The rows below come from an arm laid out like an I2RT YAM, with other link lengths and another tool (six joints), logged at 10 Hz.
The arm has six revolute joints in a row. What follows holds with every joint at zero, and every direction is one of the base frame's. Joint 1 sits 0.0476 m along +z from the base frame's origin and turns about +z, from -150 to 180 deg. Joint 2 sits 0.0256 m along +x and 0.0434 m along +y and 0.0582 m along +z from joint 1 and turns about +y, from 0 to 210 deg. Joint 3 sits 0.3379 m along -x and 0.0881 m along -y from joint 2 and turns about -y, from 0 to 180 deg. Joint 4 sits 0.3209 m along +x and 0.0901 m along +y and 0.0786 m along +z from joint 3 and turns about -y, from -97 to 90 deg. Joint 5 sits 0.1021 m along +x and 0.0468 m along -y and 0.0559 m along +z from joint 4 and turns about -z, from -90 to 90 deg. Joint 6 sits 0.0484 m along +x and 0.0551 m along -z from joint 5 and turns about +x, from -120 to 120 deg. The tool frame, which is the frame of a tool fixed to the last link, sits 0.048 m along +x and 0.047 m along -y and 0.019 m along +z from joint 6; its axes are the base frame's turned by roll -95.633, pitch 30.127 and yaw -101.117 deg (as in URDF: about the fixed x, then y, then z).
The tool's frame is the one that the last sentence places.
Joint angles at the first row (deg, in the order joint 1, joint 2, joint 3, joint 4, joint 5, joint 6):
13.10 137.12 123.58 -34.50 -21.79 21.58
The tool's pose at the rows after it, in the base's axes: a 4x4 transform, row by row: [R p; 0 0 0 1], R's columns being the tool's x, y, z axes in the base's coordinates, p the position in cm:
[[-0.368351, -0.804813, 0.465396, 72.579], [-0.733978, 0.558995, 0.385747, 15.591], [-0.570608, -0.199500, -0.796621, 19.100], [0, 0, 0, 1]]
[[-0.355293, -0.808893, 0.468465, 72.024], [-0.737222, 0.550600, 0.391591, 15.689], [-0.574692, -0.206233, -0.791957, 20.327], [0, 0, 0, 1]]
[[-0.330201, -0.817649, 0.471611, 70.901], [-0.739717, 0.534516, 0.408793, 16.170], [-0.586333, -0.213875, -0.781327, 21.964], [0, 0, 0, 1]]
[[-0.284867, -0.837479, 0.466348, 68.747], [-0.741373, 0.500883, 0.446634, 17.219], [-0.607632, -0.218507, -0.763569, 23.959], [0, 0, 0, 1]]
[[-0.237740, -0.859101, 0.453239, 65.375], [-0.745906, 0.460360, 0.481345, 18.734], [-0.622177, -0.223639, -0.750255, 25.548], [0, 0, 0, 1]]
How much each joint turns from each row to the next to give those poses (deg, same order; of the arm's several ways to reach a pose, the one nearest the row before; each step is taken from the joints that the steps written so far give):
0.00 -0.81 0.19 -1.01 -0.03 -0.65
0.13 -1.54 -0.73 -0.44 -0.28 -0.43
0.46 -2.87 -2.41 0.34 -0.76 -0.43
0.95 -4.81 -5.01 1.26 -1.81 -0.65
1.75 -6.40 -7.68 2.10 -1.26 -0.49

